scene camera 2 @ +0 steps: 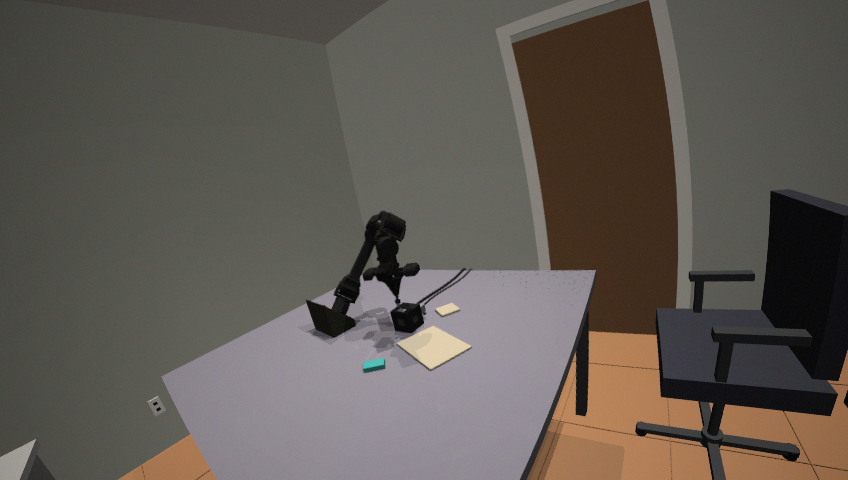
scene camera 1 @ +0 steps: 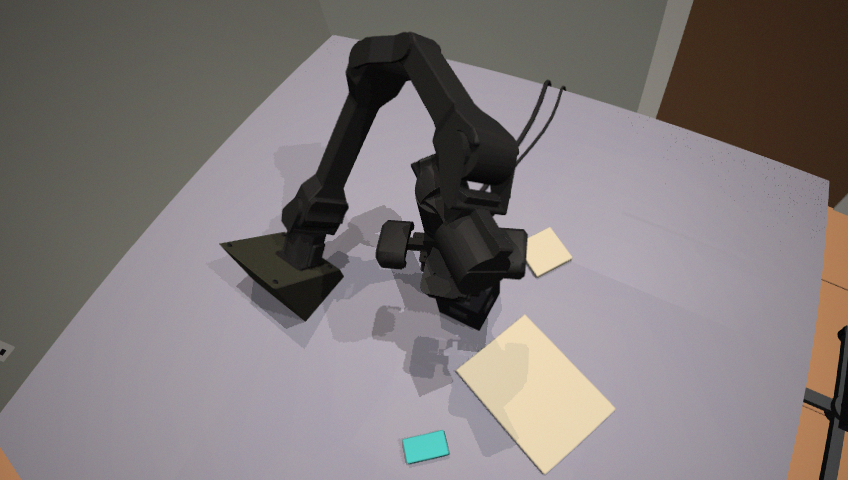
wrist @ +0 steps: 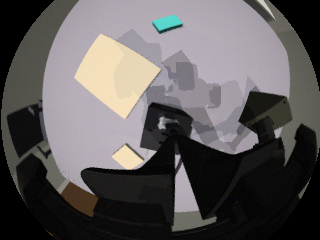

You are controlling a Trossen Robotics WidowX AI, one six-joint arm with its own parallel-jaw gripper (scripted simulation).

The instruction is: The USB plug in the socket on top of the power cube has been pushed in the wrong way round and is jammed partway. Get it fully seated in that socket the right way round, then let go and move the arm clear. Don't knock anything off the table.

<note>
The gripper (scene camera 1: 456,277) carries a USB plug. Also in view: a large cream sheet (scene camera 1: 547,405), a small cream pad (scene camera 1: 545,252) and a black power cube (scene camera 1: 473,314).
The large cream sheet also shows in scene camera 2 (scene camera 2: 432,347) and in the wrist view (wrist: 115,74). The gripper shows as well in scene camera 2 (scene camera 2: 396,295) and in the wrist view (wrist: 174,138). The black power cube shows as well in scene camera 2 (scene camera 2: 411,319) and in the wrist view (wrist: 153,136).
</note>
